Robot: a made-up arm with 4 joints.
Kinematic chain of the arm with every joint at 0, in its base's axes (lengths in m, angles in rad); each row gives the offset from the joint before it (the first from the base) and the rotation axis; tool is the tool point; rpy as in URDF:
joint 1: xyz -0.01 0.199 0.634 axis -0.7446 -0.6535 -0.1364
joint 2: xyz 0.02 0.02 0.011 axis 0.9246 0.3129 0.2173
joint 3: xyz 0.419 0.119 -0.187 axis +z
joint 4: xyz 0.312 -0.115 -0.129 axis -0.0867 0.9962 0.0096
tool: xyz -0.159 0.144 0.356 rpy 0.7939 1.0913 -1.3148
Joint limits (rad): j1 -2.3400..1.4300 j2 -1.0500..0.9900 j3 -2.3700..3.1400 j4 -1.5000..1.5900
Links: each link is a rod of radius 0.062 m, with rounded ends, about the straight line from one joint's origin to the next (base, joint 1, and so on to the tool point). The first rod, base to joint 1, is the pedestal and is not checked.
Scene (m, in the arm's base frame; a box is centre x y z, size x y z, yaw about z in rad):
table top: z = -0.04
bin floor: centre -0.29 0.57 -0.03 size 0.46 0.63 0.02 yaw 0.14
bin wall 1: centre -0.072 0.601 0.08 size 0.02 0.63 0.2 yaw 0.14
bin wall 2: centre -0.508 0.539 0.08 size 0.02 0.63 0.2 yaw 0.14
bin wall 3: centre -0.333 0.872 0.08 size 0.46 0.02 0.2 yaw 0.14
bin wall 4: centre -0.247 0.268 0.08 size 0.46 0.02 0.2 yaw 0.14
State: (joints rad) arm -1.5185 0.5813 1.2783 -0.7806
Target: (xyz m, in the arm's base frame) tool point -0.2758 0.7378 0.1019
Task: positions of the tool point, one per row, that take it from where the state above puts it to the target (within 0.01 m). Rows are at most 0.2 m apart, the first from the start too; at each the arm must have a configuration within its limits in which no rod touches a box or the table.
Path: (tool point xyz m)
1: 0.2243 0.5813 0.6160
2: 0.2926 0.5765 0.6069
3: 0.3538 0.6045 0.5767
4: 0.3888 0.6613 0.5245
5: 0.3803 0.7349 0.4571
6: 0.3182 0.8079 0.3872
7: 0.2038 0.8598 0.3305
8: 0.0501 0.8720 0.3021
9: -0.1195 0.8323 0.3126
10: -0.2758 0.7378 0.3656
11: -0.2908 0.7451 0.2362
12: -0.2758 0.7378 0.1020

